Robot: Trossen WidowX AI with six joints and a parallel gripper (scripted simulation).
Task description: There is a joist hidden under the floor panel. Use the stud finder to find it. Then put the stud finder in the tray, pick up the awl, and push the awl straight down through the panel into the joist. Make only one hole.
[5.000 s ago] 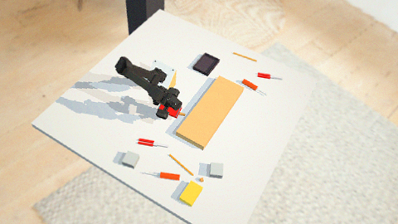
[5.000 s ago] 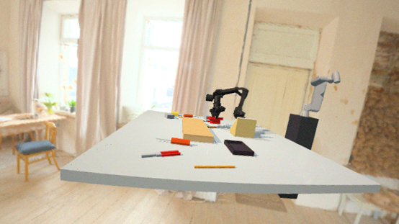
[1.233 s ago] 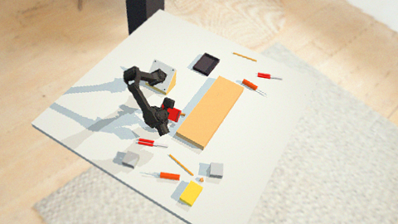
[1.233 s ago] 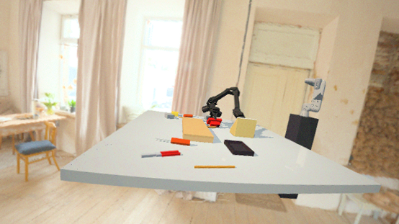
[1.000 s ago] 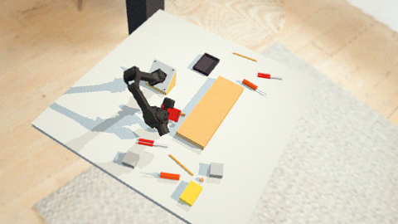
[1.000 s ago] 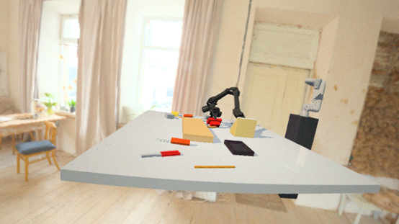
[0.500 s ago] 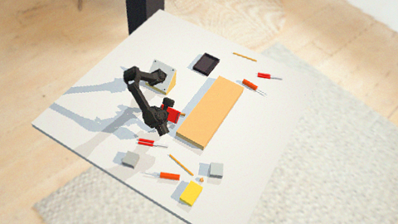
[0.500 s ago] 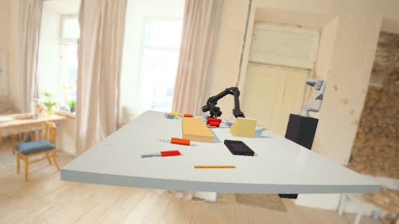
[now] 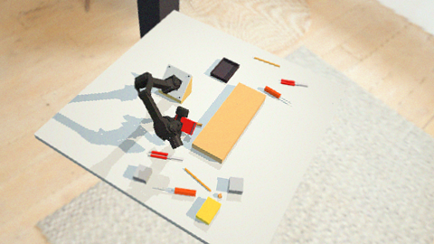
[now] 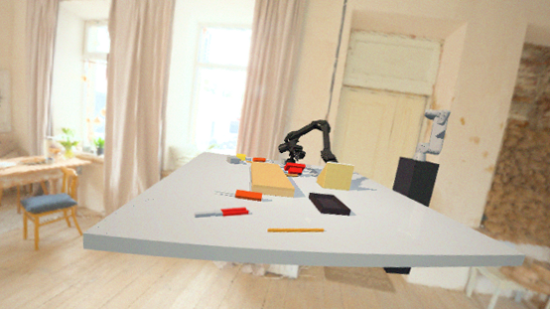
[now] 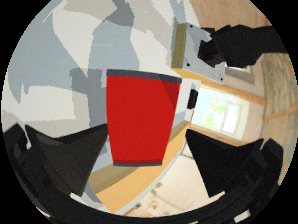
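The stud finder is 4 cm below my gripper tip, 2 cm to the left of it and 2 cm behind it. The rest, counted from my gripper tip: dark tray (51 cm to the left, 9 cm behind, 5 cm below); then yellow block (39 cm ahead, 30 cm to the right, 4 cm below).
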